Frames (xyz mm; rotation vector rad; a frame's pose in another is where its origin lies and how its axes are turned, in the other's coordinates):
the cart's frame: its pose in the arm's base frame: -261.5 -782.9 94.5 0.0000 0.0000 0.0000
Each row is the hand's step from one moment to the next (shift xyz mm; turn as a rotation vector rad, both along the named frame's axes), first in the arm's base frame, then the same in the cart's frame.
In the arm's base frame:
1: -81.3 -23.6 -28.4 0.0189 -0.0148 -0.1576
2: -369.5 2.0 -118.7 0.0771 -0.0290 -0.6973
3: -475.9 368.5 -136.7 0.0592 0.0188 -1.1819
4: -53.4 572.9 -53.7 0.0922 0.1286 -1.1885
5: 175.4 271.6 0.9 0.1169 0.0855 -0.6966
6: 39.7 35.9 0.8 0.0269 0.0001 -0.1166
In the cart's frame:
1: -81.3 -23.6 -28.4 0.0189 -0.0148 -0.1576
2: -369.5 2.0 -118.7 0.0771 -0.0290 -0.6973
3: -475.9 368.5 -136.7 0.0592 0.0188 -1.1819
4: -53.4 572.9 -53.7 0.0922 0.1286 -1.1885
5: 175.4 271.6 0.9 0.1169 0.0855 -0.6966
6: 39.7 35.9 0.8 0.0269 0.0001 -0.1166

